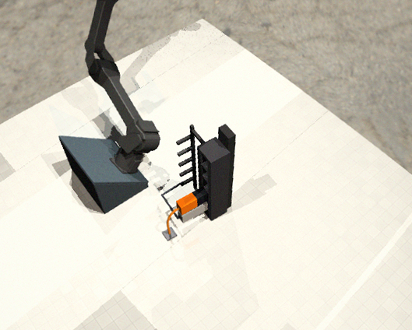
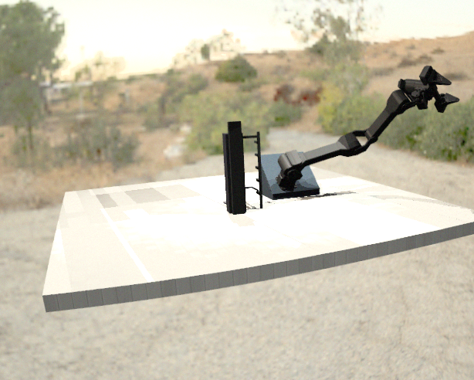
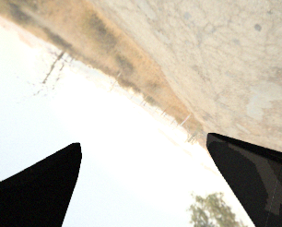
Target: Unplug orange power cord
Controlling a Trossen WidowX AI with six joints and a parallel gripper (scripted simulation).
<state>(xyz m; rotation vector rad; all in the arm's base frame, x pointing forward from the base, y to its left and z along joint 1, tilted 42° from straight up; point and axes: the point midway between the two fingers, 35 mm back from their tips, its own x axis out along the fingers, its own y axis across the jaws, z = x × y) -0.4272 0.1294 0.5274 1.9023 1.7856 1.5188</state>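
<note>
Right now my gripper tip is 65 cm short of the orange plug, 43 cm to the left of it and 28 cm above it.
</note>
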